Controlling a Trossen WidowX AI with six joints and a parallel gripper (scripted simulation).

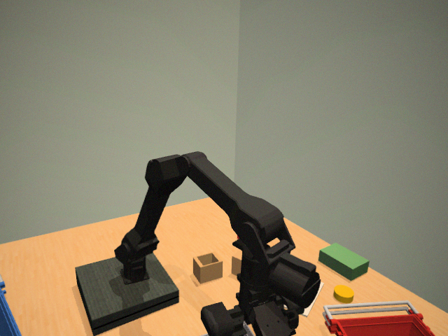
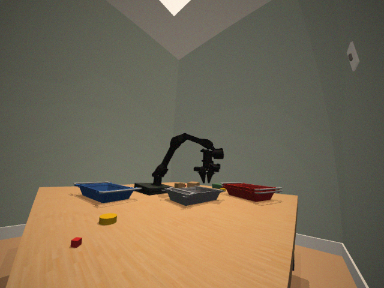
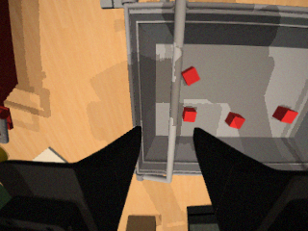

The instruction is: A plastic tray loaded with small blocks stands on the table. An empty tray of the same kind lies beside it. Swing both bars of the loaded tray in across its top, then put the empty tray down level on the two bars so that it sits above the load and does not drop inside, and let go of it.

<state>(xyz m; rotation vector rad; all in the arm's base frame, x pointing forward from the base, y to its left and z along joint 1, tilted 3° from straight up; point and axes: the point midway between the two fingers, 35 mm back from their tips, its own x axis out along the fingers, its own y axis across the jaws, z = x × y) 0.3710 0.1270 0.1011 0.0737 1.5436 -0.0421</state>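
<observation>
The blue tray is 490 mm to the right of my gripper tip, 320 mm behind it and 50 mm below it. The rest, counted from my gripper tip: brown box 340 mm behind, 80 mm below, 70 mm to the left; then white sheet 260 mm to the left, 160 mm behind, 90 mm below; then brown block 310 mm behind, 210 mm to the left, 60 mm below.
</observation>
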